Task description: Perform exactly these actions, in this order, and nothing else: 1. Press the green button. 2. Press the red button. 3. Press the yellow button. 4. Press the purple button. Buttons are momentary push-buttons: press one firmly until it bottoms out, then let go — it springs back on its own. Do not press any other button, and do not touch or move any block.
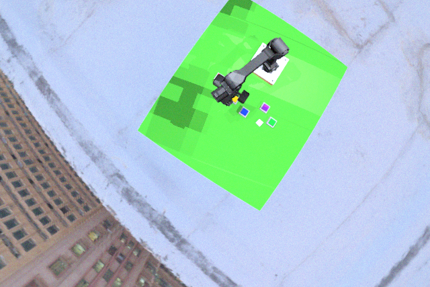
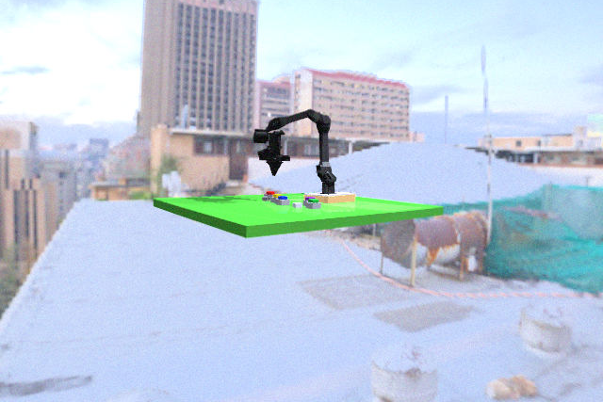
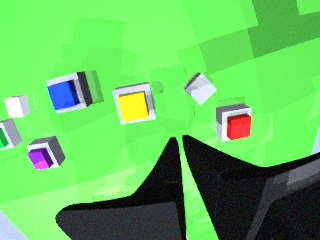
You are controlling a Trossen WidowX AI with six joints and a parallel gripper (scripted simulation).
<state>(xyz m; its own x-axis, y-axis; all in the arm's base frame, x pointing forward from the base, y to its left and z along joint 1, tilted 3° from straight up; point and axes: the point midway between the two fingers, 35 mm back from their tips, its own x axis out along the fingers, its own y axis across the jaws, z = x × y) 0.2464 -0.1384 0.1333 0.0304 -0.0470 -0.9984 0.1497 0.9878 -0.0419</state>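
Now: the yellow button 10 mm ahead of my gripper tip, 40 mm to the left of it and 90 mm below it. Also, from my gripper tip: red button (70 mm behind, 90 mm to the right, 90 mm below); grey block (50 mm to the right, 120 mm below); blue button (60 mm ahead, 120 mm to the left, 90 mm below).
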